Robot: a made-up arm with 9 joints. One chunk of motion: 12 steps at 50 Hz.
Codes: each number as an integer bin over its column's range. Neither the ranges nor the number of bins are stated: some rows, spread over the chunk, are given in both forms.
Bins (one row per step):
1: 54 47 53 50 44 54 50 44 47
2: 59 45 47 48 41 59 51 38 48
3: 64 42 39 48 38 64 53 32 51
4: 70 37 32 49 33 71 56 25 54
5: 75 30 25 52 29 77 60 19 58
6: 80 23 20 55 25 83 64 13 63
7: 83 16 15 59 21 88 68 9 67
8: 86 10 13 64 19 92 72 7 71
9: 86 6 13 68 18 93 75 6 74
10: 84 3 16 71 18 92 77 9 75
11: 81 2 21 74 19 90 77 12 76
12: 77 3 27 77 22 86 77 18 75
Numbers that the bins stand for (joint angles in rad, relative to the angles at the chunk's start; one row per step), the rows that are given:
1: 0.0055 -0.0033 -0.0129 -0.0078 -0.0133 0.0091 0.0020 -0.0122 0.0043
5: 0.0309 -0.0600 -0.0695 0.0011 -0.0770 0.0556 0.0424 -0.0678 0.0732
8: 0.0442 -0.1267 -0.0937 0.0544 -0.1194 0.0859 0.0909 -0.0944 0.1546
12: 0.0333 -0.1500 -0.0655 0.1122 -0.1067 0.0737 0.1111 -0.0700 0.1797
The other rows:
2: 0.0115 -0.0100 -0.0251 -0.0167 -0.0261 0.0192 0.0061 -0.0256 0.0106
3: 0.0176 -0.0200 -0.0412 -0.0167 -0.0388 0.0293 0.0141 -0.0389 0.0294
4: 0.0248 -0.0367 -0.0554 -0.0122 -0.0600 0.0434 0.0263 -0.0544 0.0482
6: 0.0370 -0.0833 -0.0796 0.0144 -0.0939 0.0677 0.0586 -0.0811 0.1045
7: 0.0406 -0.1067 -0.0897 0.0322 -0.1109 0.0778 0.0747 -0.0900 0.1296
9: 0.0442 -0.1400 -0.0937 0.0722 -0.1236 0.0879 0.1030 -0.0967 0.1734
10: 0.0418 -0.1500 -0.0877 0.0856 -0.1236 0.0859 0.1111 -0.0900 0.1797
11: 0.0382 -0.1533 -0.0776 0.0989 -0.1194 0.0818 0.1111 -0.0833 0.1860

